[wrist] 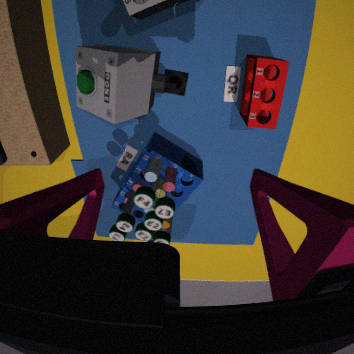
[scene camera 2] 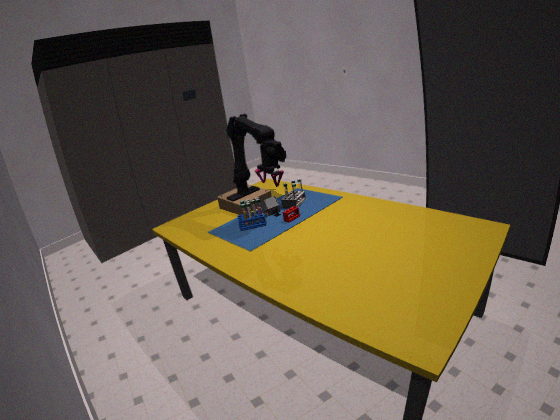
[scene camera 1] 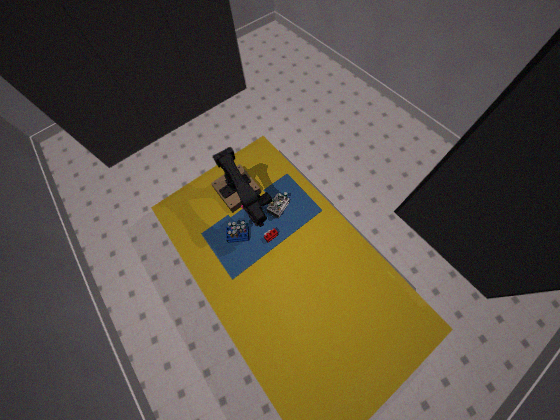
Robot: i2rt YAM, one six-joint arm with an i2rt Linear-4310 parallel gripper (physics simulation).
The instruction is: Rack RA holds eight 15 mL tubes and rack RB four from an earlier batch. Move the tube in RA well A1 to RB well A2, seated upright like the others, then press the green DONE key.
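Frame: origin at the arm's base, x ahead, y left, z up, level; millimetres.
Seen in the pictures: gripper, fingertip midpoint: (wrist: 176, 176) (scene camera 2: 270, 184); arm's base, origin of the base link: (scene camera 2: 243, 194).
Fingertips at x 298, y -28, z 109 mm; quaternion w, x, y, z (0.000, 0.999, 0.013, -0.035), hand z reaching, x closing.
Pixels of each thing's top centre, then the offset from my fingertips to it. "spot": a spot on its surface instead. Level surfaces: height alone.
- blue rack RA, middle of its top: (wrist: 152, 194) (scene camera 2: 250, 215) (scene camera 1: 236, 232) dx -41, dy -125, dz -126 mm
- pale grey rack RB, middle of its top: (scene camera 2: 293, 195) (scene camera 1: 278, 203) dx -42, dy +175, dz -126 mm
- green DONE key, surface spot: (wrist: 85, 81) spot: dx -102, dy +38, dz -103 mm
- grey box, middle of its top: (wrist: 98, 88) (scene camera 2: 267, 197) dx -83, dy +33, dz -92 mm
- red three-hole block, middle of its top: (wrist: 267, 95) (scene camera 2: 290, 209) (scene camera 1: 270, 234) dx +89, dy +26, dz -126 mm
- QR label, surface spot: (wrist: 232, 84) spot: dx +58, dy +25, dz -174 mm
- blue mat, its level: dz -176 mm
- yellow table, its level: dz -179 mm
The blue rack RA (scene camera 1: 238, 239) (scene camera 2: 252, 223) (wrist: 175, 149) stands on the mat and holds several upright tubes with green-rimmed white caps (scene camera 2: 251, 201) (wrist: 144, 200). Part of the tube group is hidden by the gripper body in the wrist view, and I cannot tell which tube is in A1. The pale grey rack RB (scene camera 1: 274, 210) (scene camera 2: 295, 203) (wrist: 150, 9) holds upright tubes; its edge shows at the top of the wrist view. The green DONE key (wrist: 85, 81) is on a grey box (scene camera 2: 271, 205) (wrist: 127, 80) between the racks. My gripper (scene camera 2: 270, 183) (wrist: 176, 176) is open and empty, high above the mat.
A red three-hole block (scene camera 1: 271, 235) (scene camera 2: 291, 214) (wrist: 265, 92) stands near the mat's front edge beside a QR label (wrist: 232, 84). The arm's wooden base (scene camera 1: 227, 201) (scene camera 2: 230, 202) (wrist: 32, 100) is behind the blue mat (scene camera 1: 237, 262) (scene camera 2: 250, 242) (wrist: 210, 130) on the yellow table (scene camera 1: 320, 310) (scene camera 2: 370, 265).
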